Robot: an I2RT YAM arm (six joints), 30 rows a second.
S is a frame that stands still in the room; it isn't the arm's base.
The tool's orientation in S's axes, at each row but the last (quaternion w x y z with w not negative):
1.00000, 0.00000, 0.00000, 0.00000
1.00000, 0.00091, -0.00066, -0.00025
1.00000, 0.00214, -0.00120, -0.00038
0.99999, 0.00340, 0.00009, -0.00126
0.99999, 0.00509, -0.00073, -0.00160
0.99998, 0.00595, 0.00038, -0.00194
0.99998, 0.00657, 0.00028, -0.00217
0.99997, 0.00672, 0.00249, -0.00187
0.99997, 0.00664, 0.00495, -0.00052
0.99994, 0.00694, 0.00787, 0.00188
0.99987, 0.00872, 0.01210, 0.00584
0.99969, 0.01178, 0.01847, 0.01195
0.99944, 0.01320, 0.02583, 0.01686
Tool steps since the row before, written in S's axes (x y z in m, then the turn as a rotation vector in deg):
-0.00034, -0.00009, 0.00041, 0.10, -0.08, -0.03
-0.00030, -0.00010, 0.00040, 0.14, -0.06, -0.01
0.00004, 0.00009, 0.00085, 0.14, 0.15, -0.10
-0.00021, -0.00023, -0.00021, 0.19, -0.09, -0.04
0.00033, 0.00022, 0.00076, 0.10, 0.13, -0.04
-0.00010, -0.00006, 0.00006, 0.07, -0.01, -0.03
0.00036, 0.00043, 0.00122, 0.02, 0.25, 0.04
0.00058, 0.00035, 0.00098, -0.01, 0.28, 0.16
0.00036, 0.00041, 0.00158, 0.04, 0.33, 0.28
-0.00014, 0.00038, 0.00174, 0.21, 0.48, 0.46
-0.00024, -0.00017, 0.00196, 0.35, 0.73, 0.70
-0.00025, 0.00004, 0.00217, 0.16, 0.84, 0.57
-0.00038, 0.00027, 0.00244, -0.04, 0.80, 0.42
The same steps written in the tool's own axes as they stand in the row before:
-0.00034, -0.00009, 0.00041, 0.10, -0.08, -0.03
-0.00030, -0.00010, 0.00040, 0.14, -0.06, -0.01
0.00004, 0.00009, 0.00085, 0.14, 0.15, -0.10
-0.00021, -0.00023, -0.00021, 0.19, -0.09, -0.04
0.00033, 0.00023, 0.00076, 0.10, 0.13, -0.04
-0.00010, -0.00006, 0.00006, 0.07, -0.01, -0.03
0.00036, 0.00045, 0.00121, 0.02, 0.25, 0.04
0.00057, 0.00037, 0.00098, -0.01, 0.28, 0.16
0.00034, 0.00043, 0.00158, 0.04, 0.33, 0.28
-0.00017, 0.00040, 0.00173, 0.20, 0.49, 0.46
-0.00029, -0.00013, 0.00196, 0.34, 0.74, 0.70
-0.00033, 0.00010, 0.00216, 0.16, 0.85, 0.56
-0.00049, 0.00035, 0.00241, -0.03, 0.81, 0.40

